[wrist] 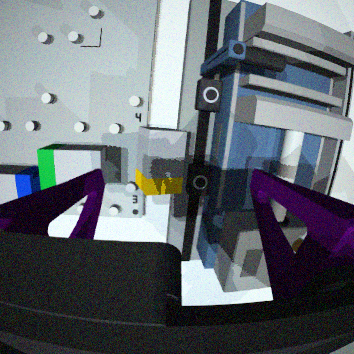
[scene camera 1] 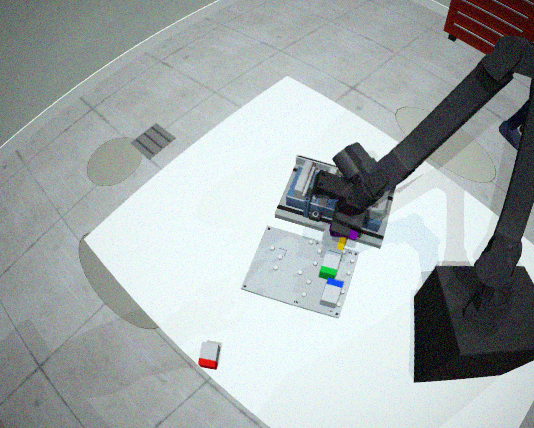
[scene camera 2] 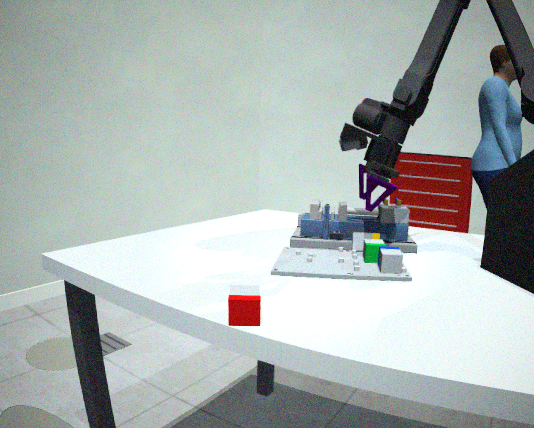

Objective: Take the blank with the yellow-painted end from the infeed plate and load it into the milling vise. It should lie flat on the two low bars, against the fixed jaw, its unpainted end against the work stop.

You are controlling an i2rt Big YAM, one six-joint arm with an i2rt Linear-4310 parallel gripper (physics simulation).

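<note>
The yellow-ended blank [scene camera 1: 341, 243] [scene camera 2: 376, 236] [wrist: 162, 186] lies at the infeed plate's edge beside the vise, seemingly spanning the gap to the vise's base; its tilt is unclear. The infeed plate [scene camera 1: 260, 270] [scene camera 2: 300, 270] [wrist: 120, 50] has small round pins. My gripper [scene camera 1: 345, 234] [scene camera 2: 366, 204] [wrist: 176, 176] is open and empty, raised above the blank; in the wrist view its fingers stand wide to either side of it. The milling vise [scene camera 1: 295, 197] [scene camera 2: 312, 227] [wrist: 245, 145] shows two low bars between its jaws in the wrist view, with a blue stop bracket [wrist: 225, 56] beside them.
A green-ended blank [scene camera 1: 328, 272] [scene camera 2: 374, 251] [wrist: 46, 169] and a blue-ended blank [scene camera 1: 331, 295] [scene camera 2: 391, 260] [wrist: 25, 185] stand on the plate. A red-ended blank [scene camera 1: 209, 356] [scene camera 2: 244, 310] lies near the table edge. A person [scene camera 2: 497, 120] and a red cabinet [scene camera 2: 435, 187] are behind.
</note>
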